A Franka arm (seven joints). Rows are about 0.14 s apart.
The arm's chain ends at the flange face. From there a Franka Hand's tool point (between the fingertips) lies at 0.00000 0.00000 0.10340 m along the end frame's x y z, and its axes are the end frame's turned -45 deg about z.
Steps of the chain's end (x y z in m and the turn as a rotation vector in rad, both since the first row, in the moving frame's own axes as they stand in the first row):
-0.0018, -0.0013, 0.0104, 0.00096, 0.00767, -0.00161
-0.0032, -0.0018, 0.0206, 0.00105, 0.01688, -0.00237
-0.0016, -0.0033, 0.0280, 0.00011, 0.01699, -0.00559
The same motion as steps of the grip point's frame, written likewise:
0.0003, -0.0017, 0.0104, -0.00474, 0.00610, -0.00161
0.0003, -0.0024, 0.0206, -0.01119, 0.01268, -0.00237
0.0025, -0.0022, 0.0280, -0.01194, 0.01209, -0.00559

